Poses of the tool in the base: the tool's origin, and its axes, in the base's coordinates. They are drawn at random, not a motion.
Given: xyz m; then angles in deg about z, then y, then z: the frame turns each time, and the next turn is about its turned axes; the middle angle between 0 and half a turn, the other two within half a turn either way.
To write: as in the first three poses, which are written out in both.
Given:
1: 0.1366, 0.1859, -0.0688, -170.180, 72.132, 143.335
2: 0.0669, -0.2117, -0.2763, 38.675, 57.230, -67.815
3: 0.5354, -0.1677, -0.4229, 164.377, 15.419, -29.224
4: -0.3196, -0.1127, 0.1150, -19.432, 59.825, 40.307
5: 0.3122, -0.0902, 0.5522, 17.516, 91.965, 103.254
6: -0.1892, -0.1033, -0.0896, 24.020, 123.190, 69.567
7: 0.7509, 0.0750, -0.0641, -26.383, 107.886, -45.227
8: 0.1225, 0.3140, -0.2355, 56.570, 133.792, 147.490
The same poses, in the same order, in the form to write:
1: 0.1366, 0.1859, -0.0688, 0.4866, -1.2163, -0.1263
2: 0.0669, -0.2117, -0.2763, -0.7706, 0.7161, -0.2074
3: 0.5354, -0.1677, -0.4229, -0.0741, -0.2589, 2.3492
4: -0.3196, -0.1127, 0.1150, 0.5197, 0.9532, 0.0915
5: 0.3122, -0.0902, 0.5522, -1.6843, 1.2632, -2.8020
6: -0.1892, -0.1033, -0.0896, -2.5849, 0.8701, -2.6107
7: 0.7509, 0.0750, -0.0641, 2.1989, 1.0208, -2.9145
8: 0.1225, 0.3140, -0.2355, -2.4253, 0.4090, -1.7097
